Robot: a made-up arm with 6 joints. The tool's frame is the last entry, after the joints.
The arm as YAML. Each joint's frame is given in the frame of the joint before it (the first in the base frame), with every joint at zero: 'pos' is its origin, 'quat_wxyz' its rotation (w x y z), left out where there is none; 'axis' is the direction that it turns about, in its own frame. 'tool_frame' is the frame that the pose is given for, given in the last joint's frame.
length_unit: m
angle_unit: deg
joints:
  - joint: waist
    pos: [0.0, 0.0, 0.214]
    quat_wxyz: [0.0, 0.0, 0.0, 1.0]
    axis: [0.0, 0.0, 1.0]
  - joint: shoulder
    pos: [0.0, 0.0, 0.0]
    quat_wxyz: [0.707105, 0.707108, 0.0, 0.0]
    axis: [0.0, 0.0, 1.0]
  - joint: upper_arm
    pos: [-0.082, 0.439, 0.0]
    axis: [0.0, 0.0, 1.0]
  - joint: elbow
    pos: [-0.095, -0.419, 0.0]
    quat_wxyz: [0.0, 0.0, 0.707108, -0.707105]
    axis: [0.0, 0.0, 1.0]
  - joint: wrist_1
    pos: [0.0, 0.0, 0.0]
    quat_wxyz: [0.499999, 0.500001, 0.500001, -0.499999]
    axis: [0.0, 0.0, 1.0]
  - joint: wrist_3
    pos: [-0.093, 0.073, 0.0]
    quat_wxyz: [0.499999, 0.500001, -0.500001, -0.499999]
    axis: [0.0, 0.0, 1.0]
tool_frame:
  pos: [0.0, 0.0, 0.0]
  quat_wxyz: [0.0, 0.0, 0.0, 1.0]
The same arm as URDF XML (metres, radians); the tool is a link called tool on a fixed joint. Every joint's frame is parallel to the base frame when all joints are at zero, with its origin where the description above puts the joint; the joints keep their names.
<robot name="arm">
  <joint name="tool_fixed" type="fixed">
    <parent link="link6"/>
    <child link="tool"/>
    <origin xyz="0 0 0" rpy="3.1416 0 0"/>
  </joint>
  <joint name="wrist_3" type="continuous">
    <parent link="link5"/>
    <child link="link6"/>
    <origin xyz="0.073 0 -0.093" rpy="0 0 0"/>
    <axis xyz="0 0 -1"/>
  </joint>
  <joint name="wrist_1" type="continuous">
    <parent link="link4"/>
    <child link="link5"/>
    <origin xyz="0 0 0" rpy="0 0 0"/>
    <axis xyz="0 1 0"/>
  </joint>
  <joint name="elbow" type="continuous">
    <parent link="link3"/>
    <child link="link4"/>
    <origin xyz="0.095 0 -0.419" rpy="0 0 0"/>
    <axis xyz="0 0 -1"/>
  </joint>
  <joint name="upper_arm" type="continuous">
    <parent link="link2"/>
    <child link="link3"/>
    <origin xyz="0.082 0 0.439" rpy="0 0 0"/>
    <axis xyz="0 1 0"/>
  </joint>
  <joint name="shoulder" type="continuous">
    <parent link="link1"/>
    <child link="link2"/>
    <origin xyz="0 0 0" rpy="0 0 0"/>
    <axis xyz="0 1 0"/>
  </joint>
  <joint name="waist" type="continuous">
    <parent link="base_link"/>
    <child link="link1"/>
    <origin xyz="0 0 0.214" rpy="0 0 0"/>
    <axis xyz="0 0 1"/>
  </joint>
  <link name="base_link"/>
  <link name="link1"/>
  <link name="link2"/>
  <link name="link3"/>
  <link name="link4"/>
  <link name="link5"/>
  <link name="link6"/>
  <link name="tool"/>
</robot>

